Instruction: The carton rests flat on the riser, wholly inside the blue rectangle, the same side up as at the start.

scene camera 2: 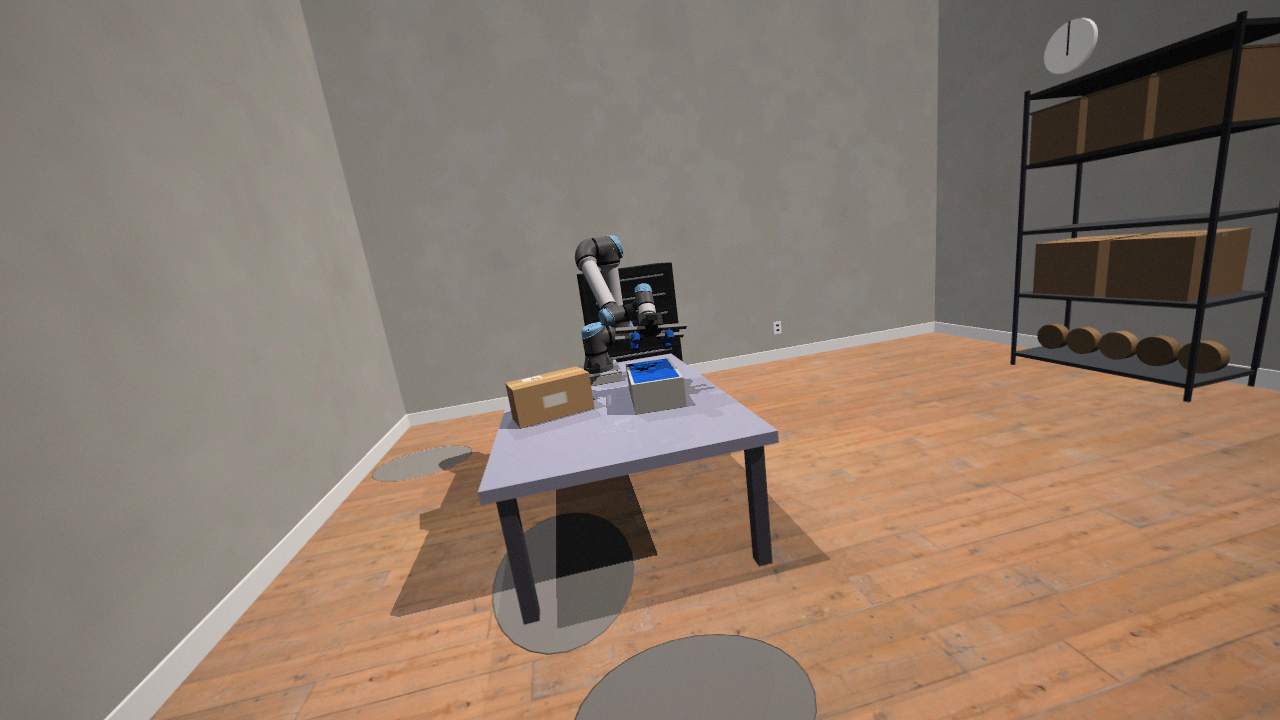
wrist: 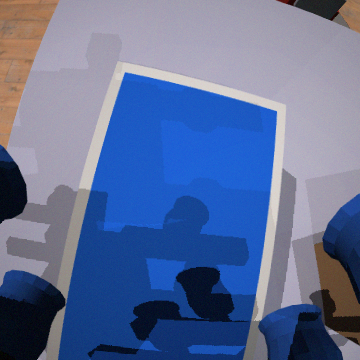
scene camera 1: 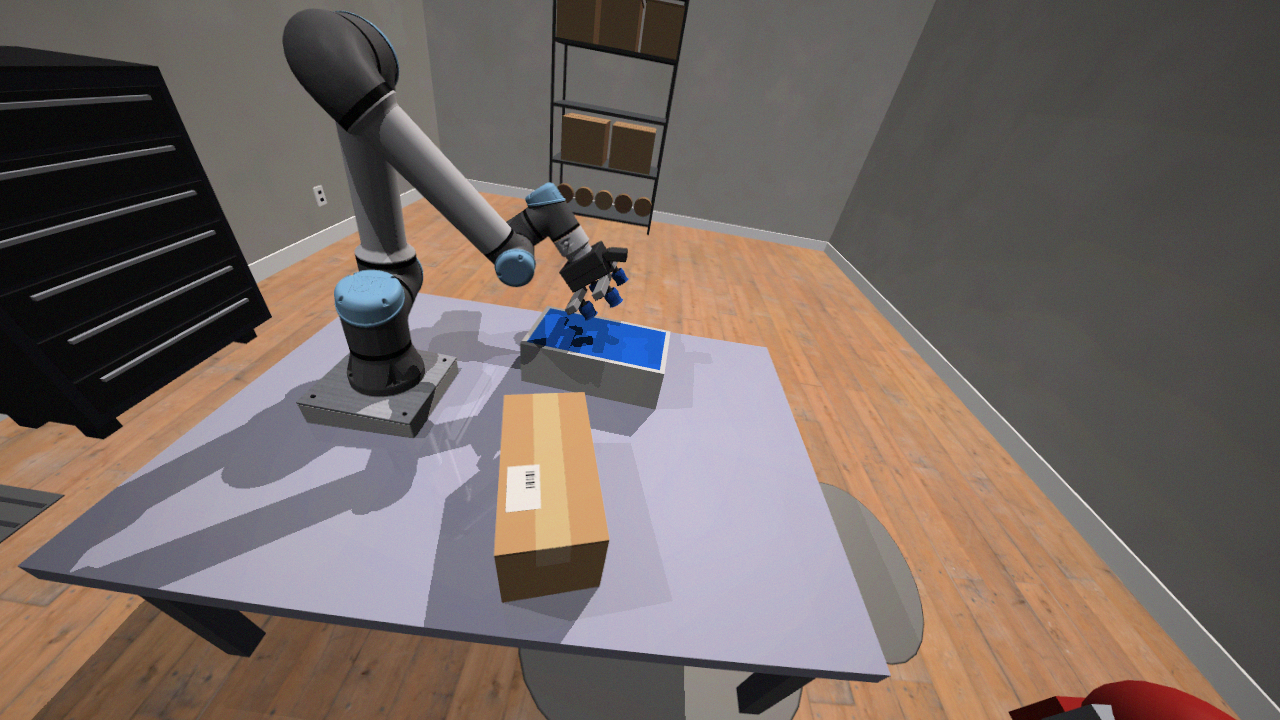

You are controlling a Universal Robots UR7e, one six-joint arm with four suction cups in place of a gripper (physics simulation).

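Brown carton: visible in the wrist view point(331, 273), in scene camera 1 and in scene camera 2. On the brown carton point(scene camera 1: 551, 537) and point(scene camera 2: 512, 385) are the same spot. Riser with blue rectangle: visible in scene camera 2 point(655, 385), in scene camera 1 and in the wrist view. On the riser with blue rectangle point(scene camera 1: 606, 358) and point(wrist: 264, 226) are the same spot.
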